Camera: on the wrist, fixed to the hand. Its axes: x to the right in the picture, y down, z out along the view.
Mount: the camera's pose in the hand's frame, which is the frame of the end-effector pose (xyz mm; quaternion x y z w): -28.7 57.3 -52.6 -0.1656 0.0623 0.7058 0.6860
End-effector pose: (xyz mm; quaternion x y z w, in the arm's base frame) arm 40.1 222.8 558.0 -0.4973 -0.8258 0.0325 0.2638
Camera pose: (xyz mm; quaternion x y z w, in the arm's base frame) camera 121.3 216.6 573.5 -0.9697 -0.2045 0.0408 0.1271
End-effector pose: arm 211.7 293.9 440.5 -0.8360 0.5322 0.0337 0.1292
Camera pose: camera 143.6 283.0 486.5 0.2214 -0.9576 -0.1504 0.1068
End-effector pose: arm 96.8 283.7 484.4 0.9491 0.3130 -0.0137 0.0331
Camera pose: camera 108.1 224.5 541.3 0.8673 -0.4508 0.1249 0.1700
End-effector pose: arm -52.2 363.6 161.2 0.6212 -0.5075 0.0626 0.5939
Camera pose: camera -78.7 434.3 195.4 -0.0343 -0.7599 0.4167 0.4977
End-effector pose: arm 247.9 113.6 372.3 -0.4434 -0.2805 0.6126 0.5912
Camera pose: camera 264.0 67.9 305.0 0.6382 -0.0559 -0.7634 0.0828
